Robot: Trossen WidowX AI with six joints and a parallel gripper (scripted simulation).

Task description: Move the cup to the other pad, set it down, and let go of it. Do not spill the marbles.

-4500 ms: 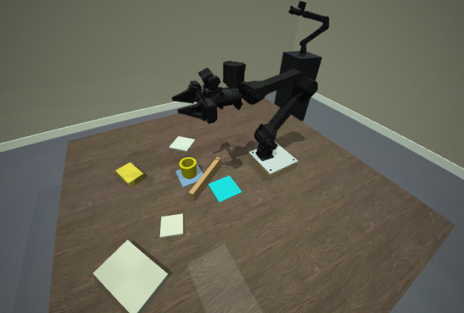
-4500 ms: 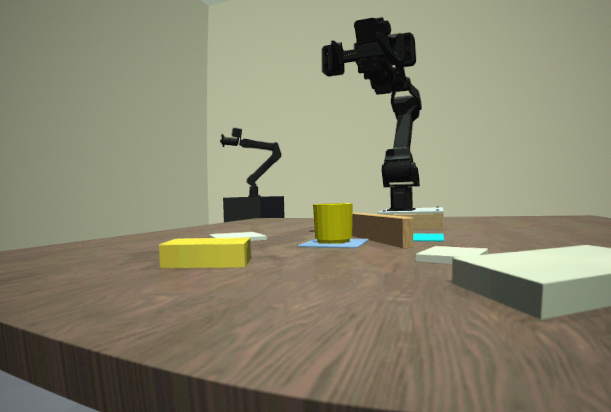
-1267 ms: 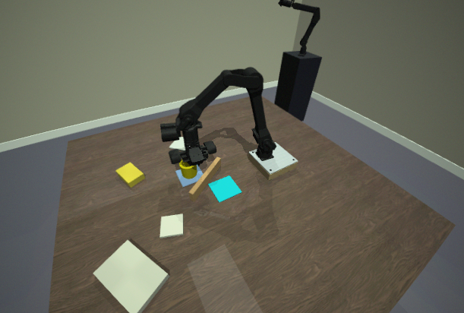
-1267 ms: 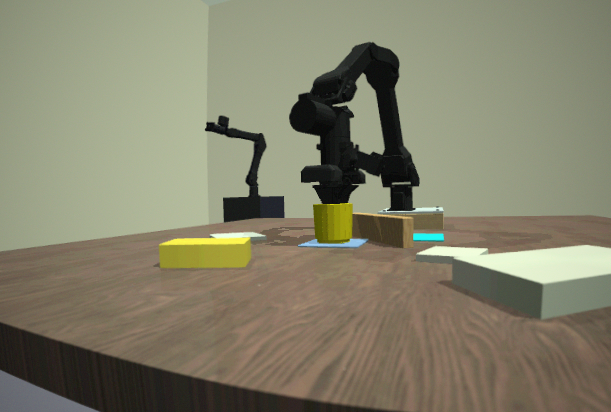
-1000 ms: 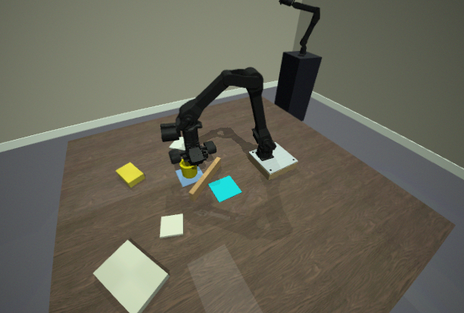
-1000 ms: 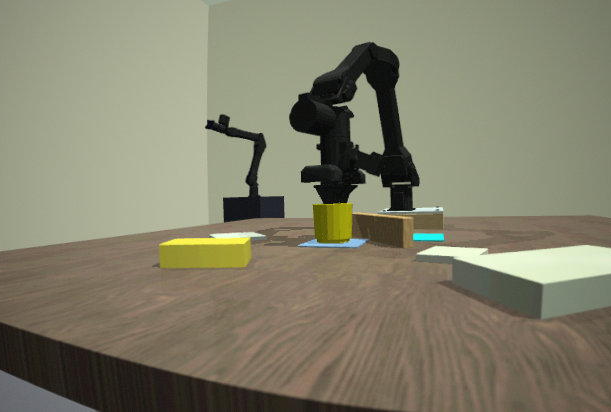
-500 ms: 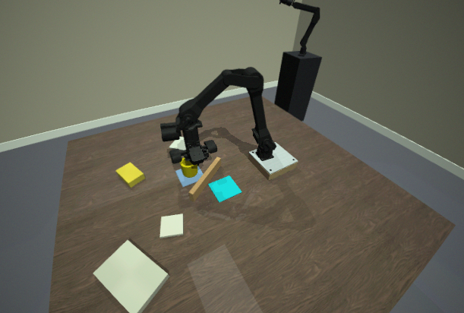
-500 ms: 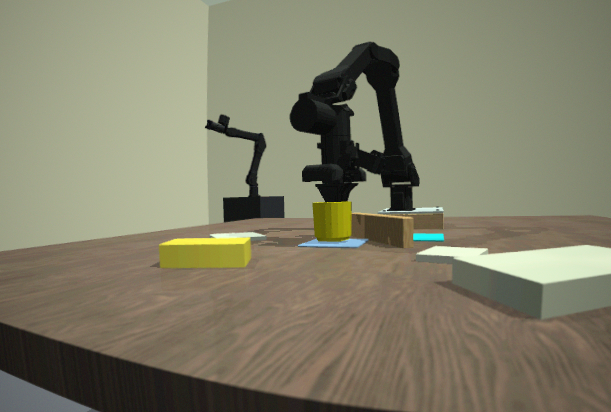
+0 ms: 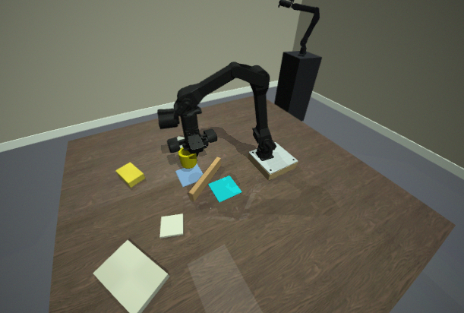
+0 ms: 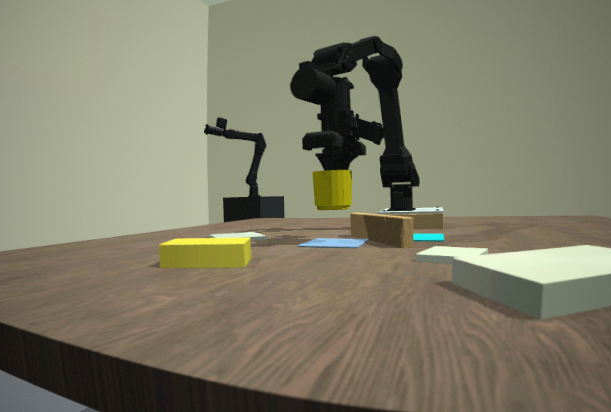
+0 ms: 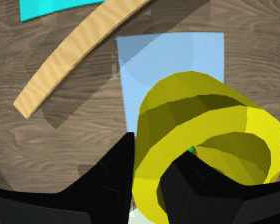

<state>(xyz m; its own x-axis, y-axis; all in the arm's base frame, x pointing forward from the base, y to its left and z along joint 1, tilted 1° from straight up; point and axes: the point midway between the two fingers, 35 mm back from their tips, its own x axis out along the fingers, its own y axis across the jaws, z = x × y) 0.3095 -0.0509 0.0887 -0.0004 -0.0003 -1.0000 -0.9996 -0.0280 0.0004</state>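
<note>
My gripper tip is now 13 cm to the right of the cyan pad, 10 cm above it and 8 cm past it. Also, from my gripper tip: green marble: 3 cm ahead, 2 cm to the right, 2 cm below; red marble: 2 cm to the right, 2 cm below, 2 cm ahead; yellow cup: 3 cm ahead.
</note>
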